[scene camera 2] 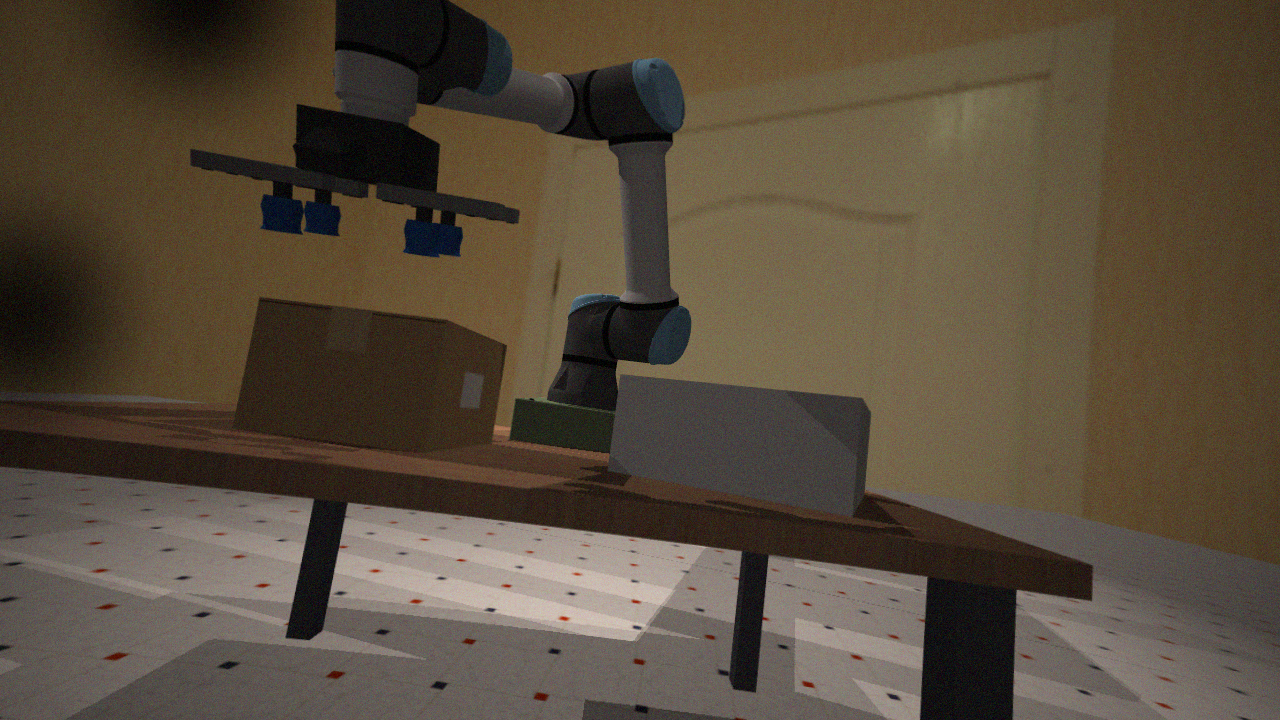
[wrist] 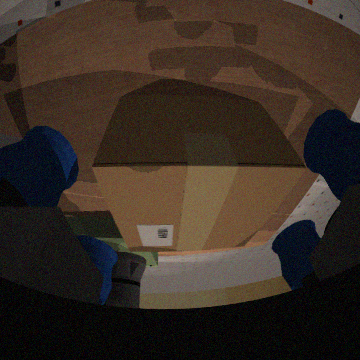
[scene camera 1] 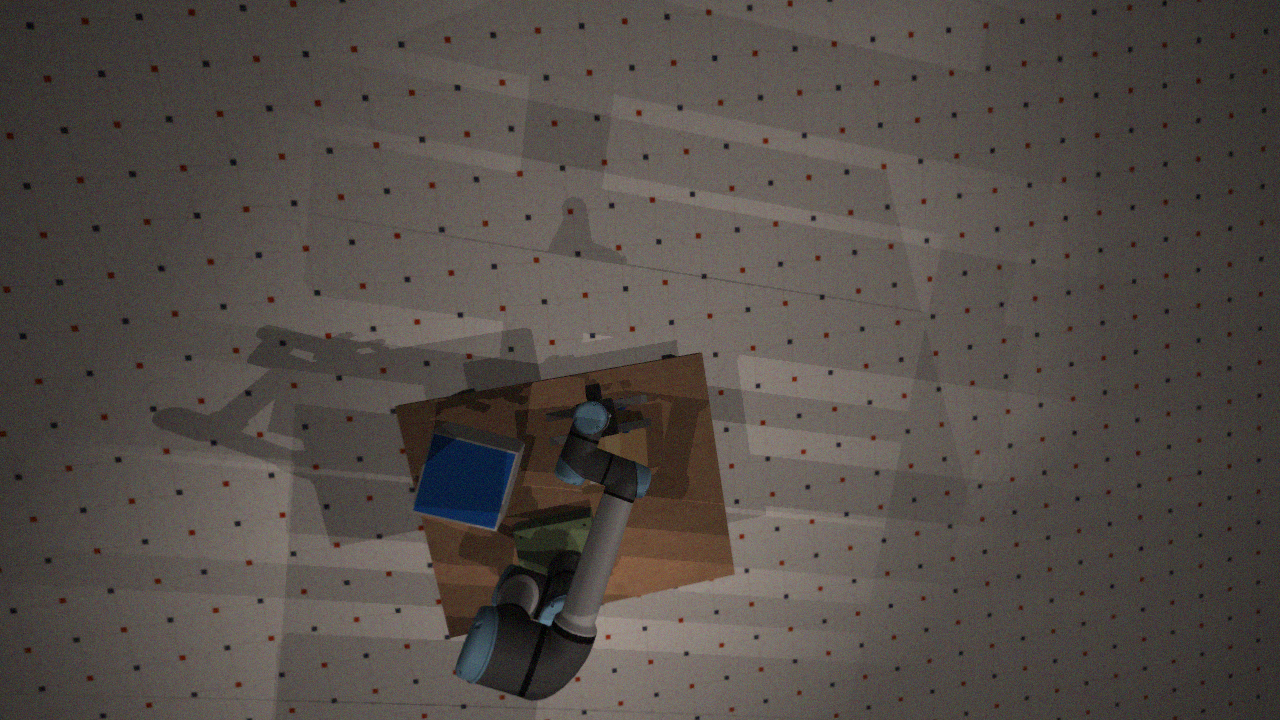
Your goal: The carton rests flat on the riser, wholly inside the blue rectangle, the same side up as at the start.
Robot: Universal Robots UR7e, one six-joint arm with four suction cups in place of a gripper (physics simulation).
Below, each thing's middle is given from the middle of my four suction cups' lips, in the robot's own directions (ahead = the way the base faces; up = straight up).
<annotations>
I see my suction cup 15 cm past the brown cardboard carton (scene camera 2: 420, 384) and 16 cm above it. Round my suction cup: grey riser (scene camera 2: 809, 450) 10 cm behind, 49 cm to the left, 17 cm below.
</annotations>
